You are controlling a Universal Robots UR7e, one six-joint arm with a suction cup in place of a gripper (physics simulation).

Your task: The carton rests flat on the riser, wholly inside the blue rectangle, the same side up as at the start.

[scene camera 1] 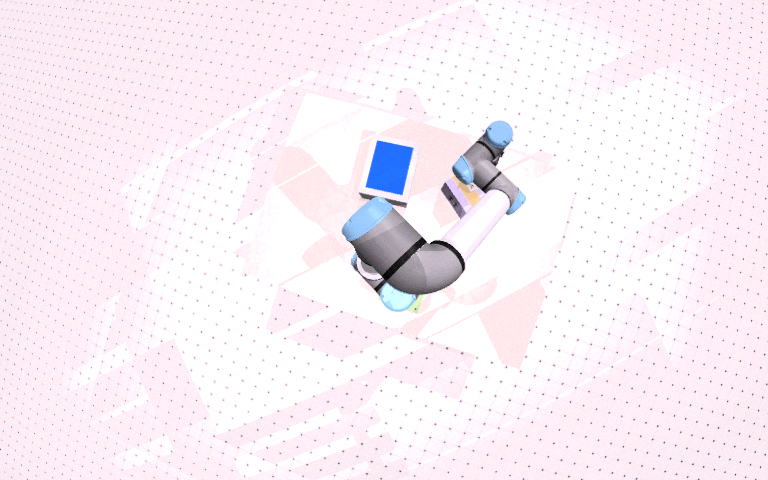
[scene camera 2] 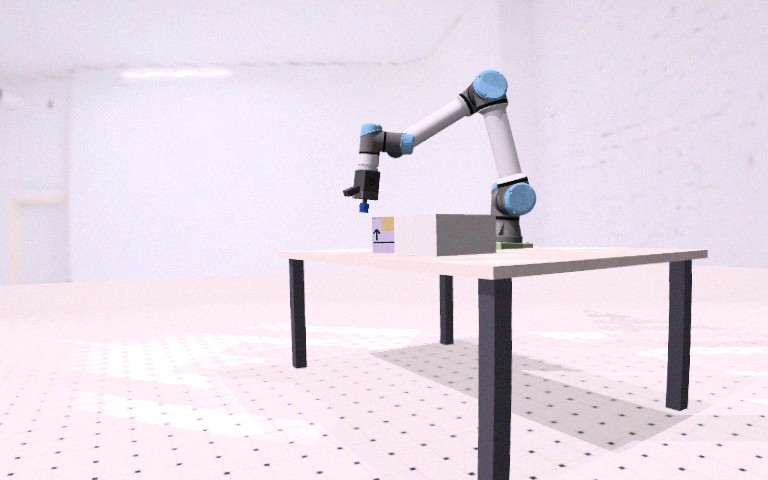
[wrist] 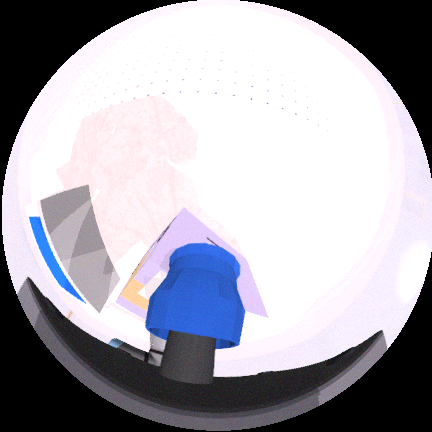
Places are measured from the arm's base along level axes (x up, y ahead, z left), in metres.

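Where they show: hand at its tool point: (scene camera 2: 363,212) (wrist: 203,271); arm's base at its link origin: (scene camera 2: 503,241).
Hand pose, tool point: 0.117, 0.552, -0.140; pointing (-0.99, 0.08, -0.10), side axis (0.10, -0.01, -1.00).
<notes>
Things, the pixels of their top centre, and the offset from my tool point, as dx, dy, dz.
- lilac carton at its top centre: (wrist: 190,320) (scene camera 2: 390,217) (scene camera 1: 468,190) -0.018, -0.106, +0.013
- grey-white riser at its top centre: (wrist: 49,260) (scene camera 2: 444,215) (scene camera 1: 389,167) -0.025, -0.107, +0.337
- blue rectangle at its top centre: (wrist: 49,260) (scene camera 1: 389,167) -0.025, -0.107, +0.337
The lilac carton (scene camera 1: 463,198) (scene camera 2: 383,234) (wrist: 182,227) with orange patches stands on the table, right of the riser in scene camera 1. Its arrow points up in scene camera 2; the arm and riser hide parts of it. The grey-white riser (scene camera 1: 390,200) (scene camera 2: 464,234) (wrist: 80,240) carries the blue rectangle (scene camera 1: 389,168) (wrist: 50,262) on top. My gripper (scene camera 2: 363,210) (wrist: 205,252), a blue suction cup, is open and holds nothing. It hangs slightly above the carton's top level with a gap in scene camera 2. The arm hides the cup in scene camera 1.
The table (scene camera 2: 600,263) has dark legs. The arm's base stands on a green plate (scene camera 2: 518,245) (scene camera 1: 416,306) behind the riser in scene camera 2. In scene camera 1, the arm's large elbow (scene camera 1: 368,219) hangs close to the riser's near edge.
</notes>
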